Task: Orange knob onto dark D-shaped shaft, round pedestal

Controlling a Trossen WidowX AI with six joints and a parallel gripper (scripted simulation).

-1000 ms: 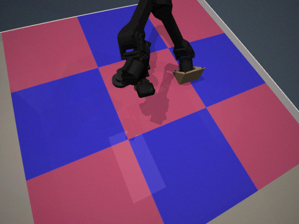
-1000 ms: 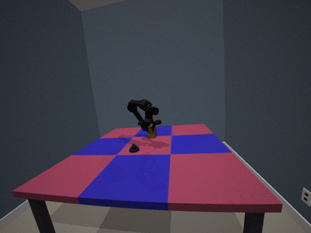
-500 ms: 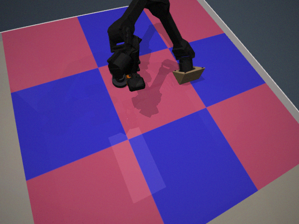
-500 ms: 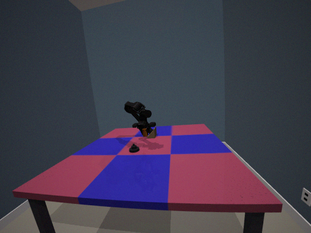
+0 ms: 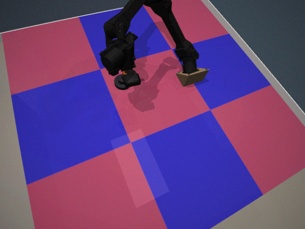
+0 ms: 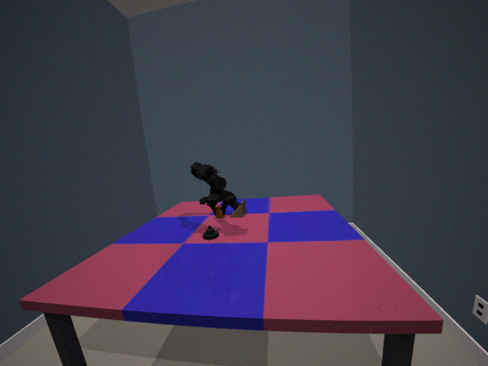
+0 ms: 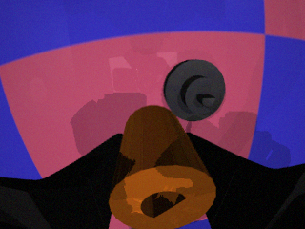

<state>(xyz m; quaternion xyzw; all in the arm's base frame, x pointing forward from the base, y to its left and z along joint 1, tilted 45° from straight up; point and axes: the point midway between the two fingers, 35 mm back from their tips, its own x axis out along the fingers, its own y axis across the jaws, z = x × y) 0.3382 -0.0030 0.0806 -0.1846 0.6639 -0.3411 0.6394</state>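
My gripper tip is now 6 cm to the left of the pedestal and 8 cm above it. Round my gripper tip: orange knob: 2 cm above.
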